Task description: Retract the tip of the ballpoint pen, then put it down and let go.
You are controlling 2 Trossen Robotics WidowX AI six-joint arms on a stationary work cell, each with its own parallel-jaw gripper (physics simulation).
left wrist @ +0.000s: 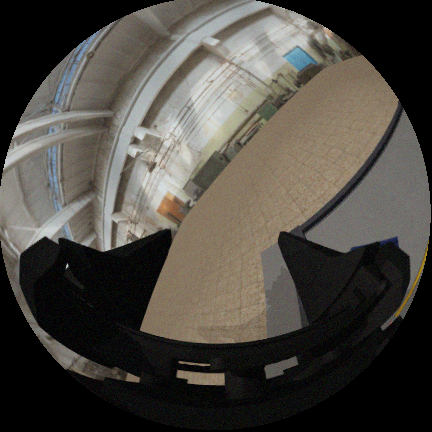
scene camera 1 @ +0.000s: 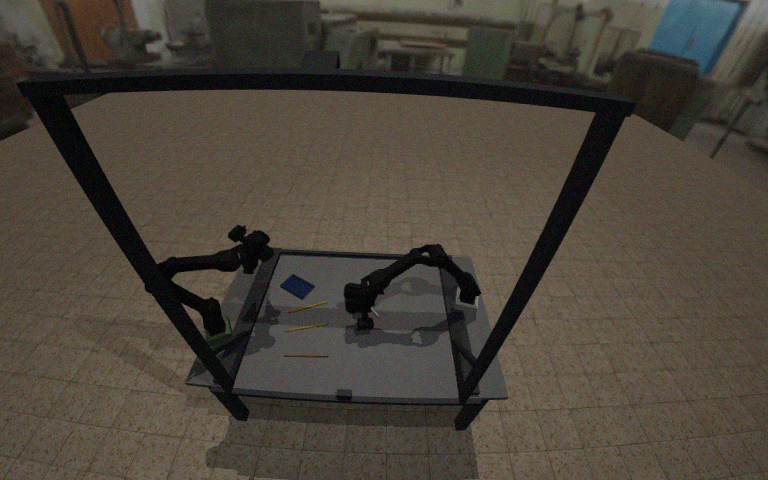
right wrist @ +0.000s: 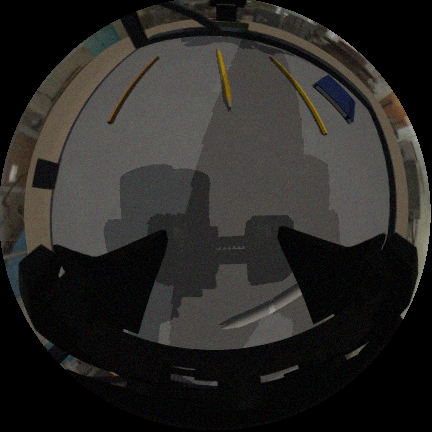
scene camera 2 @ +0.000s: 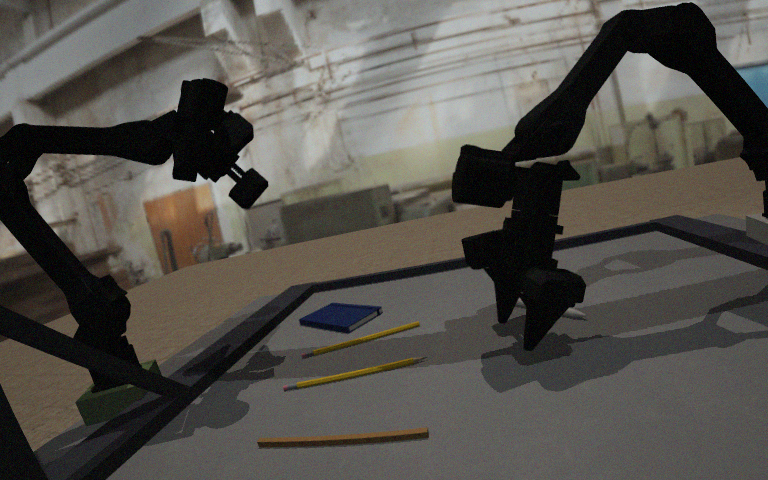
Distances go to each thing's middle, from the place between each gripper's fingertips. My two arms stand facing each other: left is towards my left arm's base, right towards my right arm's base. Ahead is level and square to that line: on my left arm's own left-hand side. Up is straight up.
Labels:
I see the orange pencil (scene camera 2: pixel 419 433) 130 mm behind my right hand and 220 mm to the left of it. From my right hand the other things lie so: green object (scene camera 2: pixel 98 407) 10 mm ahead, 580 mm to the left, 10 mm above; then blue notebook (scene camera 2: pixel 339 317) 230 mm ahead, 260 mm to the left.
My left gripper is now 320 mm above the blue notebook, 140 mm to the left of it and 40 mm past it. The rest, counted from my left hand: green object 300 mm below, 260 mm behind, 180 mm to the left; orange pencil 400 mm behind, 320 mm below, 180 mm to the right.

